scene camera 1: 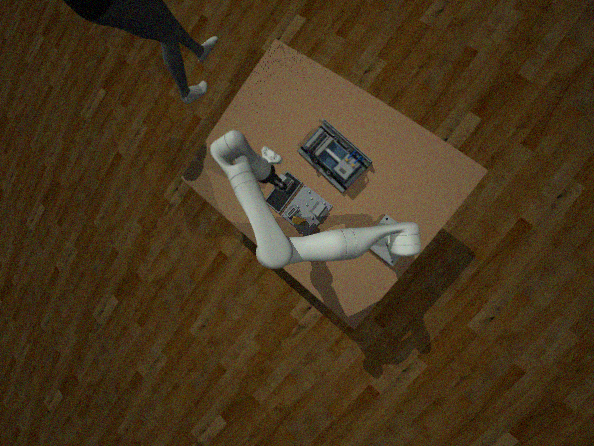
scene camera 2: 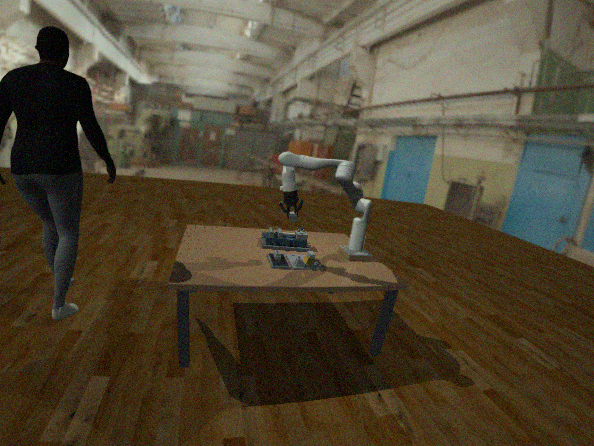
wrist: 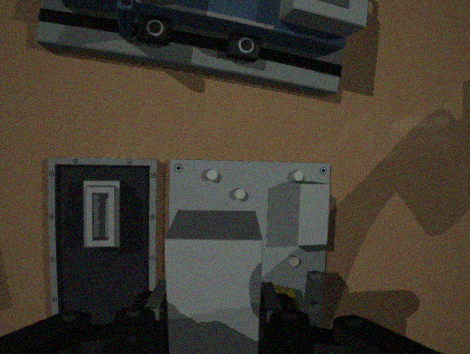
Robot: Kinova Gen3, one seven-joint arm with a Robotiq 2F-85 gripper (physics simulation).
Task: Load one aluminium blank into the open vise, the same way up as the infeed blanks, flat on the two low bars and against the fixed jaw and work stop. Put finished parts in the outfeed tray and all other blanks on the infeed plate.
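Pixels of known places: gripper, fingertip midpoint: (scene camera 1: 282,185) (scene camera 2: 293,218) (wrist: 215,304); arm's base, origin of the base link: (scene camera 2: 355,248).
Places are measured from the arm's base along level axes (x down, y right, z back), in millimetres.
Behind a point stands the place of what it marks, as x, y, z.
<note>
My gripper (scene camera 1: 283,185) @[-197, -37, -486] (scene camera 2: 292,212) @[-197, -37, -486] (wrist: 215,304) @[-197, -37, -486] is shut on a plain grey aluminium blank (scene camera 2: 293,217) @[-212, -59, -495] (wrist: 214,270) @[-227, -12, -489], held in the air high above the table. In the wrist view the blank covers part of the infeed plate (scene camera 1: 306,196) @[33, -31, -438] (wrist: 255,172) @[33, -8, -392], which has short round pins. Another blank (scene camera 1: 320,209) @[-3, -52, -342] (wrist: 314,214) @[-3, -54, -348] stands at that plate's right side. The outfeed tray (scene camera 1: 276,198) @[34, -110, -569] (wrist: 103,161) @[29, 24, -537], dark inside, holds a finished part (wrist: 101,215) @[14, -23, -546] with a long slot. The vise (scene camera 1: 335,156) @[-45, 183, -390] (scene camera 2: 285,241) @[-4, 138, -437] (wrist: 190,55) @[21, 112, -444] is partly cut off in the wrist view; its seat does not show clearly.
A yellow item (scene camera 1: 299,220) @[-11, -143, -402] (wrist: 285,290) @[2, -126, -385] and a dark grey item (wrist: 320,297) @[33, -157, -334] are at the infeed plate's near right corner. A light block (scene camera 1: 345,169) @[-55, 150, -322] (wrist: 325,15) @[-55, 122, -340] sits at one end of the vise. A person (scene camera 1: 170,50) (scene camera 2: 50,120) stands beyond the table (scene camera 1: 410,165) @[40, 311, -91] (scene camera 2: 215,275) @[41, -208, -921].
</note>
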